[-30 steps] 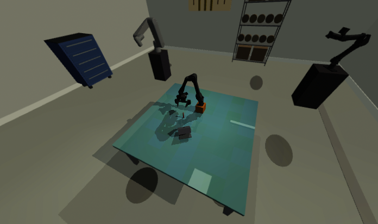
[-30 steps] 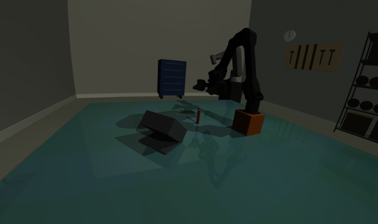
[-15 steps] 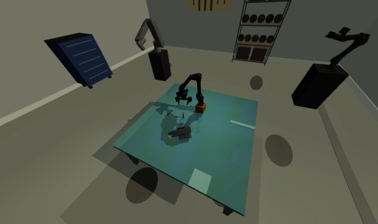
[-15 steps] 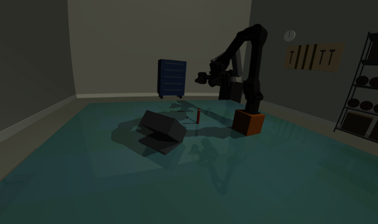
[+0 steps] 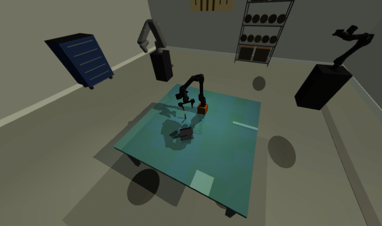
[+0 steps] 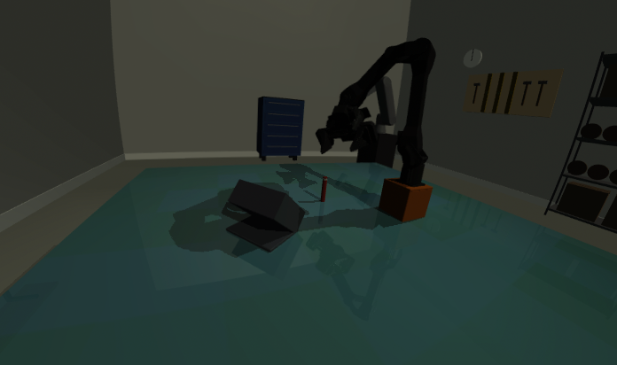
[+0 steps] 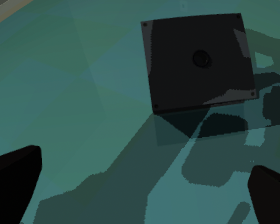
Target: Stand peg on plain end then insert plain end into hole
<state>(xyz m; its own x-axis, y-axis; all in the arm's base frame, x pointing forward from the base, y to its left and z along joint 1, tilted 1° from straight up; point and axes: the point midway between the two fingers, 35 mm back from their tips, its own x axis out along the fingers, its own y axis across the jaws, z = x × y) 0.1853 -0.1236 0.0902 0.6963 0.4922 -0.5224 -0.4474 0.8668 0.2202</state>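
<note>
My gripper tip is 11 cm above the red peg, 5 cm to the left of it and 1 cm past it. The rest, counted from my gripper tip: dark sloped panel (20 cm ahead, 11 cm below, 6 cm to the left).
</note>
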